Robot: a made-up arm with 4 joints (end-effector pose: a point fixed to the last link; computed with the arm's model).
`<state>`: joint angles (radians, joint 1 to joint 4).
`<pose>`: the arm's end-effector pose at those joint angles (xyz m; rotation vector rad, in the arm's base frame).
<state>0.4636 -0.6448 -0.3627 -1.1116</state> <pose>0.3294 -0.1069 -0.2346 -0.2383 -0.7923 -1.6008</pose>
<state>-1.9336 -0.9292 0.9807 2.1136</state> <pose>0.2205 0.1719 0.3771 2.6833 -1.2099 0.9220</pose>
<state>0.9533 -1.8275 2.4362 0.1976</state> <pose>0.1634 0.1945 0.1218 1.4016 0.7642 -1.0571</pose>
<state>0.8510 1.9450 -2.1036 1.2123</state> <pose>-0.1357 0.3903 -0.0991 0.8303 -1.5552 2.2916</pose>
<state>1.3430 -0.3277 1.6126 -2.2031</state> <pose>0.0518 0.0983 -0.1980 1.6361 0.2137 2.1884</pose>
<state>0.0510 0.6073 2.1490 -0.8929</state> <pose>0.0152 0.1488 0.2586 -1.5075 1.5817 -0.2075</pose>
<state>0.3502 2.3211 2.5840 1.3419</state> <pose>0.0505 0.0276 0.2567 1.2445 -2.5353 -0.3279</pose>
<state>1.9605 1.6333 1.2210 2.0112</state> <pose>-0.0600 -0.1931 0.1762 -0.7095 -3.0099 0.0799</pose>
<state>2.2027 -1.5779 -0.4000 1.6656</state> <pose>0.2351 -0.0582 0.4773 -2.6004 0.1158 0.0281</pose>
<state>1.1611 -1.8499 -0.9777 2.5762</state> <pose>0.1734 -0.3048 0.3914 -1.8683 0.9918 0.2629</pose>
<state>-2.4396 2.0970 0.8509 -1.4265</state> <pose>0.0312 0.1690 0.1705 1.5027 -0.6932 0.0663</pose>
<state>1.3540 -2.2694 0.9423 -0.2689</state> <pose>0.2034 -0.1594 -0.0488 0.3268 -0.8471 -2.0234</pose>
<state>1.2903 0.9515 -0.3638 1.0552</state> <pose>0.2189 -0.1646 -0.3789 -0.8167 0.8896 1.9362</pose>
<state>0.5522 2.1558 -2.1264 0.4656</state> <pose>-0.1754 0.3947 0.0064 1.5803 -1.1422 1.6206</pose>
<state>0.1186 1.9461 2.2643 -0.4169</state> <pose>0.0437 0.0502 0.2626 -2.3184 0.9781 0.7412</pose>
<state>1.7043 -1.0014 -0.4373 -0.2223</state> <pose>0.2985 -0.2967 0.2420 -1.6111 -1.3615 -0.5359</pose>
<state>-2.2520 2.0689 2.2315 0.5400</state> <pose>0.0795 -0.0740 0.0030 -0.3764 -0.2395 1.7717</pose>
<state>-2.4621 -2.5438 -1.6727 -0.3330</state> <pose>-0.2439 0.2124 -0.0226 -0.3120 1.1685 -1.2140</pose>
